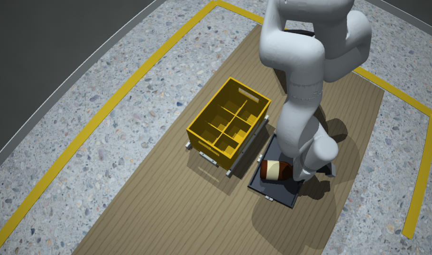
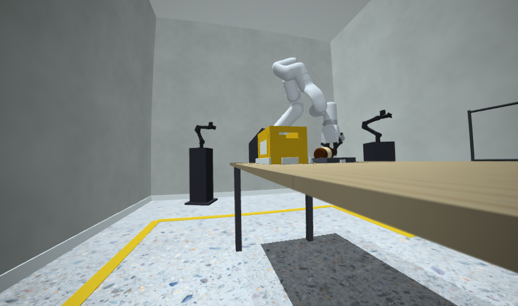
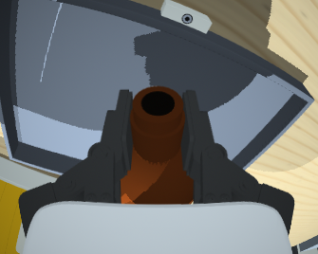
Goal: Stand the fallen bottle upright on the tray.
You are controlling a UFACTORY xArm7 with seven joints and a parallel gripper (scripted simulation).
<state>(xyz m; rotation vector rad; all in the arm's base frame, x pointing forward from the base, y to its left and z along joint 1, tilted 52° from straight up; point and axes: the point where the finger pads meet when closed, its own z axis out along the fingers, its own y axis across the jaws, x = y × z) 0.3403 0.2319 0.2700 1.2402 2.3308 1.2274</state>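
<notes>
Now: the brown bottle 4 cm to the right of my hand, 4 cm ahead of it and 1 cm below it. The rest, counted from my hand: dark grey tray 5 cm below, 4 cm to the right, 2 cm ahead; then yellow crate 30 cm to the right, 10 cm ahead, 2 cm above.
</notes>
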